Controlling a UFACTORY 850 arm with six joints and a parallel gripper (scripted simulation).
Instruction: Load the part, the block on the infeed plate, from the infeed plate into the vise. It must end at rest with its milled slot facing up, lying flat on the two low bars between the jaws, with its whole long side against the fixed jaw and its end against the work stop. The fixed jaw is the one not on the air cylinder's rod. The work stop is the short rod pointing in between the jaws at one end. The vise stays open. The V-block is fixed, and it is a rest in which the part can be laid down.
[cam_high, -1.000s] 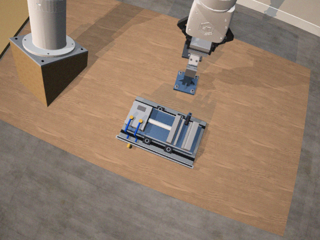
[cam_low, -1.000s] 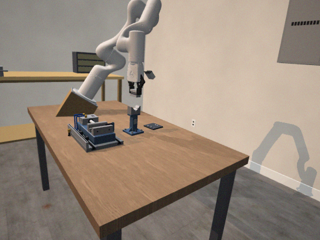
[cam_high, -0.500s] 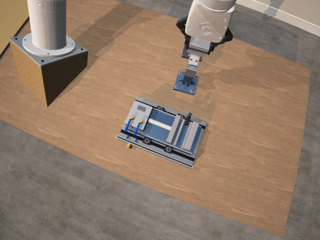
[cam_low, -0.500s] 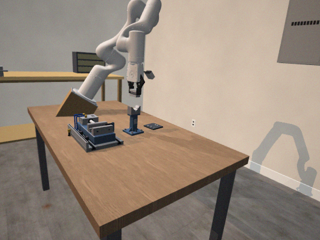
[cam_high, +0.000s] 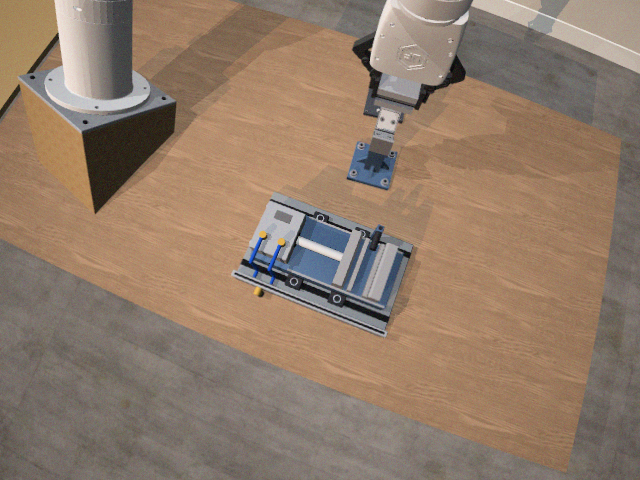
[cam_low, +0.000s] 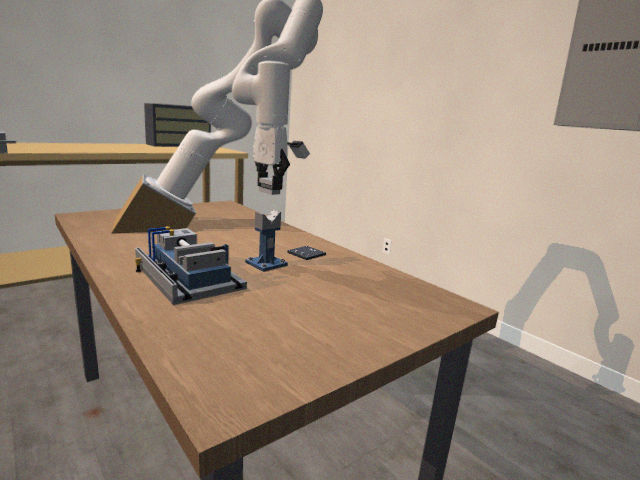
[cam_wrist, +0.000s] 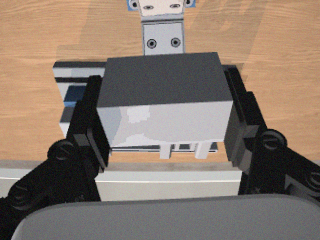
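Right now the part is 1 cm to the right of my hand and 1 cm below it. From my hand the other things lie so: work stop 17 cm to the right, 16 cm below, 8 cm ahead; V-block post 19 cm below; moving jaw 23 cm to the right, 17 cm below, 6 cm ahead.
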